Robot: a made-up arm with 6 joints. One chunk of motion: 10 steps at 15 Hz.
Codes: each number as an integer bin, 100 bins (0 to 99) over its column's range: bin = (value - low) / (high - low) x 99, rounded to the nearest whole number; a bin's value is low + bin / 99 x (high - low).
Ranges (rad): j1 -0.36..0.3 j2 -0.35..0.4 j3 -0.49..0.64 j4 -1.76..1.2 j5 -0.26..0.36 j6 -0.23..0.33
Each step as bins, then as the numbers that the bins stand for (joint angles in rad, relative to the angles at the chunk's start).
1 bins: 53 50 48 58 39 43
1 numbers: -0.0067 0.0288 0.0579 -0.0259 -0.0158 0.0132
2 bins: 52 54 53 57 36 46
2 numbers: -0.0133 0.0591 0.1149 -0.0558 -0.0345 0.0302
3 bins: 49 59 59 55 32 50
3 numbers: -0.0333 0.0970 0.1834 -0.1156 -0.0596 0.0528
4 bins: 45 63 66 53 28 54
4 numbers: -0.0600 0.1273 0.2633 -0.1754 -0.0846 0.0755
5 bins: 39 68 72 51 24 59
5 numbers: -0.1000 0.1652 0.3318 -0.2352 -0.1097 0.1037
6 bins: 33 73 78 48 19 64
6 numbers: -0.1400 0.2030 0.4003 -0.3248 -0.1410 0.1320
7 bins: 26 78 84 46 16 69
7 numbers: -0.1867 0.2409 0.4688 -0.3846 -0.1598 0.1603
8 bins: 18 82 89 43 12 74
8 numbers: -0.2400 0.2712 0.5259 -0.4743 -0.1848 0.1886
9 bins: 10 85 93 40 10 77
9 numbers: -0.2933 0.2939 0.5715 -0.5640 -0.1974 0.2056
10 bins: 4 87 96 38 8 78
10 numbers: -0.3333 0.3091 0.6058 -0.6238 -0.2099 0.2112
